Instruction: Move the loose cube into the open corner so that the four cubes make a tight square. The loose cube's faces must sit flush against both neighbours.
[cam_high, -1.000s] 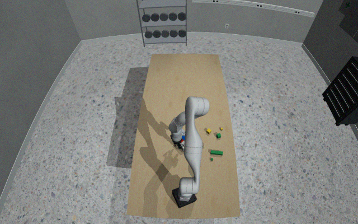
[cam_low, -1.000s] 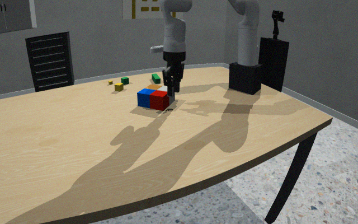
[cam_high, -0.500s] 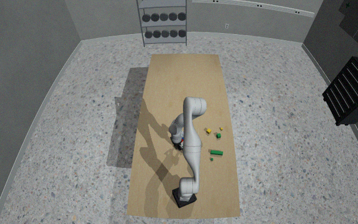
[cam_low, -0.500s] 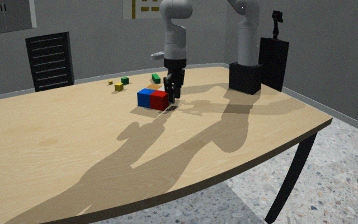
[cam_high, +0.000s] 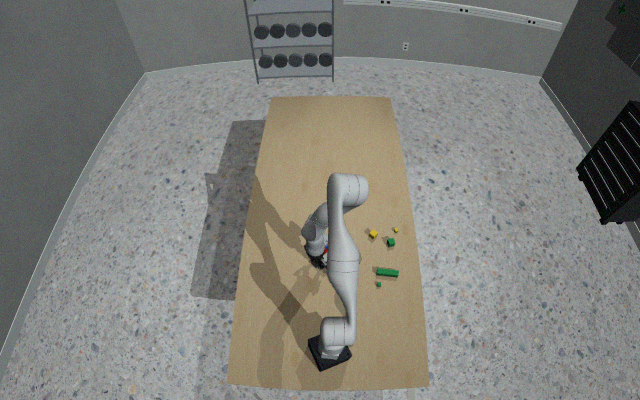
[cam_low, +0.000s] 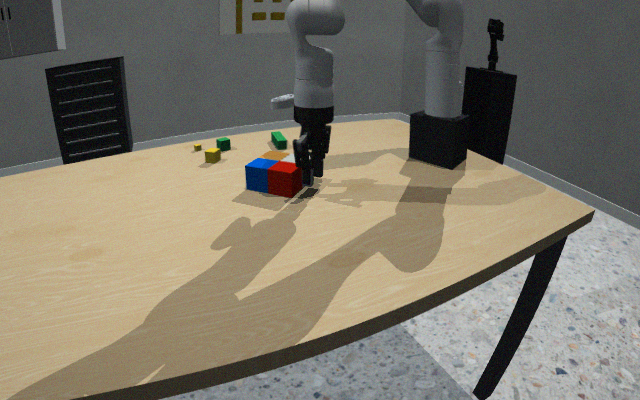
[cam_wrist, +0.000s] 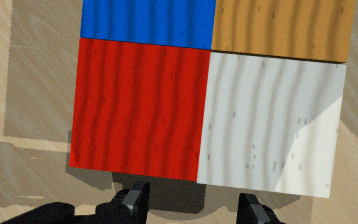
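My hand is 50 mm short of the red cube, 10 mm to the left of it and 10 mm above it. Round my hand: blue cube 90 mm ahead, 50 mm to the right, 10 mm below; long green block 330 mm to the right, 20 mm below, 10 mm behind; white cube 50 mm to the right, 20 mm ahead, 10 mm below.
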